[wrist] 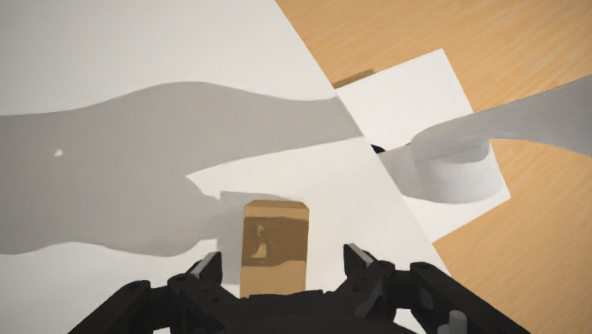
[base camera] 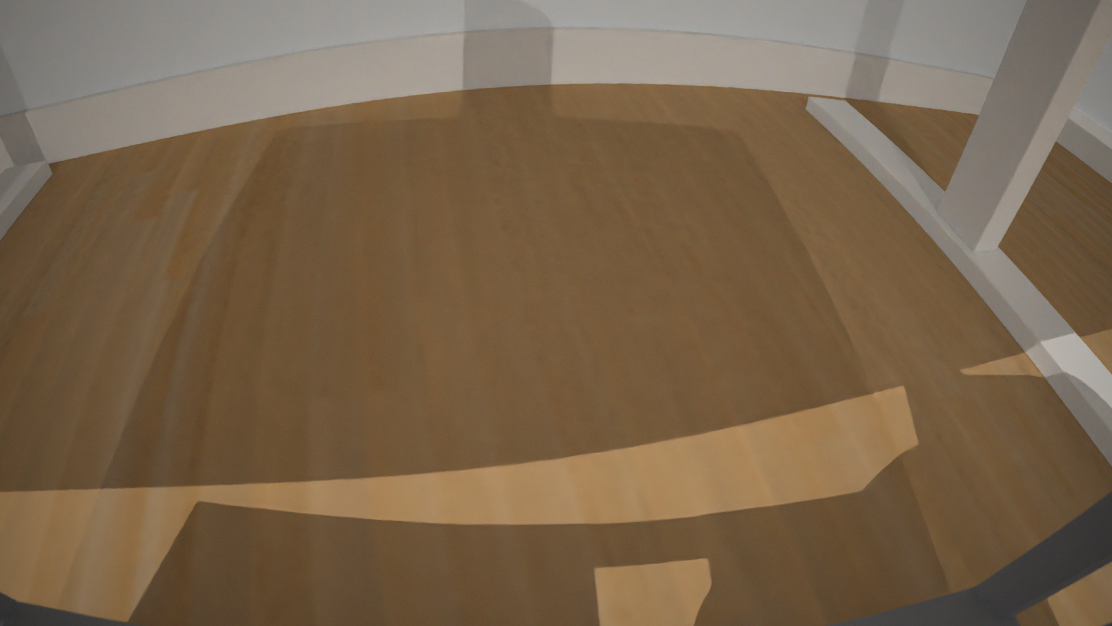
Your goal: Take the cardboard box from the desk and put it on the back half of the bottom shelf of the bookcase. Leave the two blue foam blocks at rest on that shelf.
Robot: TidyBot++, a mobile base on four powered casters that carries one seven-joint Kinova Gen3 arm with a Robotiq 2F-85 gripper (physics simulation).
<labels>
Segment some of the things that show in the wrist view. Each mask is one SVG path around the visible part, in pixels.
My gripper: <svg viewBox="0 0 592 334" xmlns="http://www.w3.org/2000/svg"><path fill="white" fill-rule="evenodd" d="M531 333L430 263L412 262L410 263L410 270L396 270L395 264L392 262L377 260L368 251L360 249L354 243L343 245L344 271L347 279L334 292L327 291L323 293L321 289L288 295L254 294L249 295L249 299L246 297L238 299L221 286L221 252L209 252L204 259L195 262L185 273L169 278L166 286L151 288L151 282L148 280L133 281L124 285L67 334L153 334L154 330L170 327L171 334L418 334L393 322L397 313L396 308L411 309L411 314L427 334Z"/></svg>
A cardboard box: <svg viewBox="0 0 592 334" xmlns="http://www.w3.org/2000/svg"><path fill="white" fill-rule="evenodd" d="M251 201L245 205L239 299L242 297L249 299L249 295L254 294L288 295L305 291L310 209L303 202Z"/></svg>
</labels>
